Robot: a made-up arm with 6 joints. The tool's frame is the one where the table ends. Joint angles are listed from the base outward.
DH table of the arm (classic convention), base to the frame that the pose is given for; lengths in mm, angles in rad. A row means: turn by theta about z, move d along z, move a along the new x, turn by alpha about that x. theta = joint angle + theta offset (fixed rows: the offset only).
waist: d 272; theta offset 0; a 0; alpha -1.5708
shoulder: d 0; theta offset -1.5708; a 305; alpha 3.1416
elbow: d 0; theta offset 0; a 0; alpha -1.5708
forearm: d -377; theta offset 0; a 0; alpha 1.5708
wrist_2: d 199; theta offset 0; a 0; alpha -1.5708
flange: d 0; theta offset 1.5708; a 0; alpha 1.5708
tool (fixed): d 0; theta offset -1.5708; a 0; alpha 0
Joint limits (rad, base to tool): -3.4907..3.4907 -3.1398..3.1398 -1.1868..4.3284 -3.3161..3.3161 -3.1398..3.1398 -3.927..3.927
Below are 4 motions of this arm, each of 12 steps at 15 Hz.
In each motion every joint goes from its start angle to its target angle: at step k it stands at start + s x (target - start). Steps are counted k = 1, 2, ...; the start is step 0. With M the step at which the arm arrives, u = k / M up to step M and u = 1 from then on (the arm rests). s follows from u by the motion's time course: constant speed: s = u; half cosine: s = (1 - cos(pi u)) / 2; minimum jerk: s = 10 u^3 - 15 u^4 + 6 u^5.
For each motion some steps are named. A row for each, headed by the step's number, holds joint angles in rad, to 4 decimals.
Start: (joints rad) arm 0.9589 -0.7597 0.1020 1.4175 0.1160 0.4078
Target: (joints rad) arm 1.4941 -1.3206 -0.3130 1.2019 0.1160 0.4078
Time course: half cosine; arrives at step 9
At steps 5, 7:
5: 1.2730 -1.0888 -0.1415 1.2910 0.1160 0.4078
7: 1.4315 -1.2550 -0.2645 1.2271 0.1160 0.4078

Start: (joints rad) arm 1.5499 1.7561 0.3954 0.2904 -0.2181 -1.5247
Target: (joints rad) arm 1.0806 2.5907 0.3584 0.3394 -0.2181 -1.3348
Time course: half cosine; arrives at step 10
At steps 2, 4, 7, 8, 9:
2: 1.5051 1.8358 0.3919 0.2951 -0.2181 -1.5066
4: 1.3878 2.0444 0.3826 0.3073 -0.2181 -1.4591
7: 1.1773 2.4187 0.3660 0.3293 -0.2181 -1.3739
8: 1.1254 2.5110 0.3619 0.3347 -0.2181 -1.3529
9: 1.0921 2.5703 0.3593 0.3382 -0.2181 -1.3394

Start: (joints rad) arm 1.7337 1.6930 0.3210 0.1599 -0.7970 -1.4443
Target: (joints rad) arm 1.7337 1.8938 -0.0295 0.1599 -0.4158 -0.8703
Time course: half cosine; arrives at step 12
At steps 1, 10, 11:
1: 1.7337 1.6964 0.3150 0.1599 -0.7905 -1.4345
10: 1.7337 1.8803 -0.0060 0.1599 -0.4413 -0.9088
11: 1.7337 1.8904 -0.0235 0.1599 -0.4223 -0.8801

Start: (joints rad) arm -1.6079 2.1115 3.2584 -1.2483 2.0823 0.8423
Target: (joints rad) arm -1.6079 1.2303 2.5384 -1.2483 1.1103 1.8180
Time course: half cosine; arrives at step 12
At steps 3, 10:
3: -1.6079 1.9825 3.1530 -1.2483 1.9400 0.9852
10: -1.6079 1.2893 2.5866 -1.2483 1.1754 1.7526

